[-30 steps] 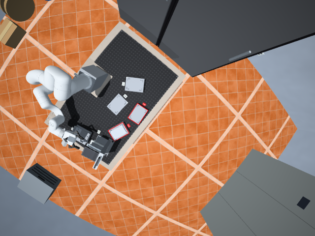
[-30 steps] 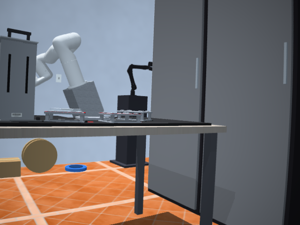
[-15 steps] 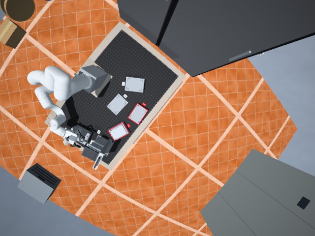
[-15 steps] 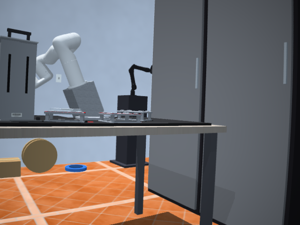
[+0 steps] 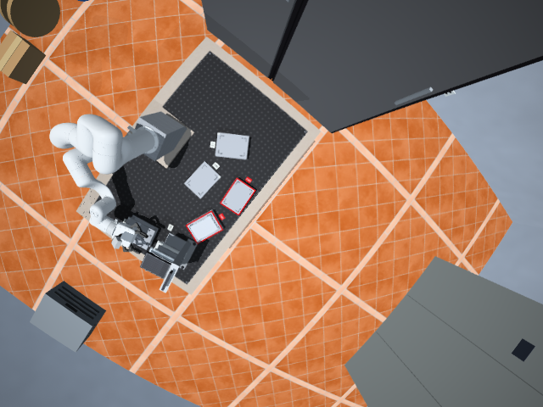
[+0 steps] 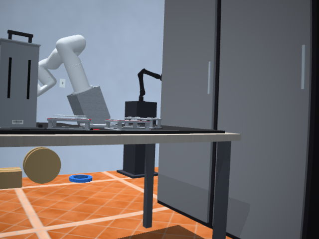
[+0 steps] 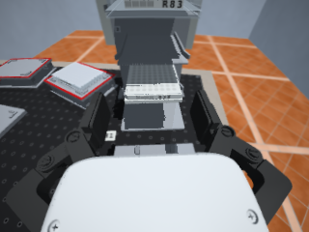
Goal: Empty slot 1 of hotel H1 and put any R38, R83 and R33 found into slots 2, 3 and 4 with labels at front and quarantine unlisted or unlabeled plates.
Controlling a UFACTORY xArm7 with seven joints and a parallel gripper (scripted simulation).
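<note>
Now: hand 120 mm short of the white well plate, 10 mm to the right of it and 40 mm above it. Round my hand: RG label (170 mm behind, 30 mm to the right, 150 mm below); plate labelled R83 (120 mm ahead, 10 mm to the left, 70 mm above); black well plate (120 mm ahead, 10 mm to the left, 120 mm above).
</note>
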